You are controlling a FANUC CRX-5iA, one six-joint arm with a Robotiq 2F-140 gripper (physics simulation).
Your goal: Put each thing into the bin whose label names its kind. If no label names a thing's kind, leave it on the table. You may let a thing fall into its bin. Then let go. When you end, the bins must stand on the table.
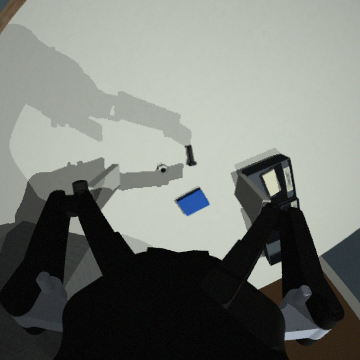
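Observation:
My gripper is open and empty, above the table. A dark bolt lies between and beyond the fingertips. A small nut lies left of it, in the gripper's shadow. A blue block lies nearer the palm, between the fingers. The row of black bins stands at the right, partly hidden behind the right finger. A cream block lies in the end bin at the top. That bin's pale label is too small to read. The contents of the other bins are hidden by the finger.
The pale table top has a wooden edge at the upper left. A dark grey surface shows at the lower left behind the left finger. A brown surface shows at the lower right, past the table's edge. Arm shadows cross the left side.

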